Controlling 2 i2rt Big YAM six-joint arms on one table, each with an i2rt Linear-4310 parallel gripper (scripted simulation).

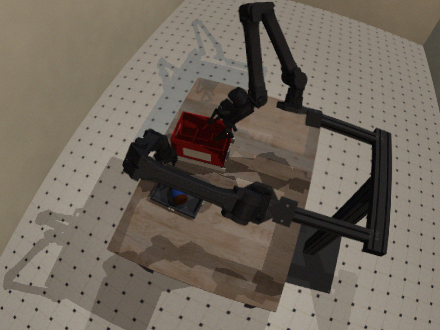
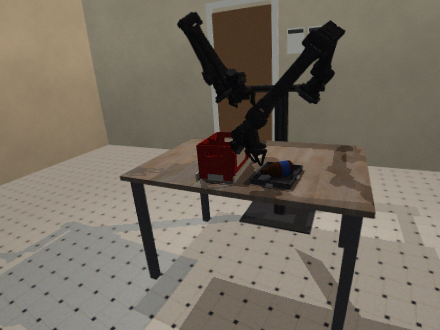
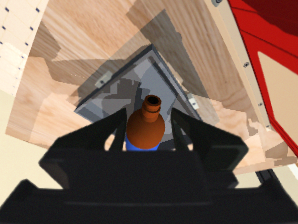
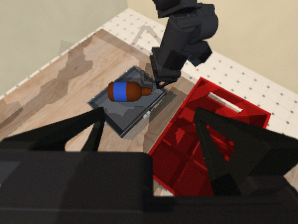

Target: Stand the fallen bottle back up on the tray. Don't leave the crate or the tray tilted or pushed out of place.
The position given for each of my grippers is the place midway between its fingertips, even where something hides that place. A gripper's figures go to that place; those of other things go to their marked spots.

My left gripper (image 4: 157,82) is 0.45 m from the lens. My right gripper (image 4: 149,112): 0.13 m from the lens. A red crate (image 4: 174,152): 0.42 m from the lens.
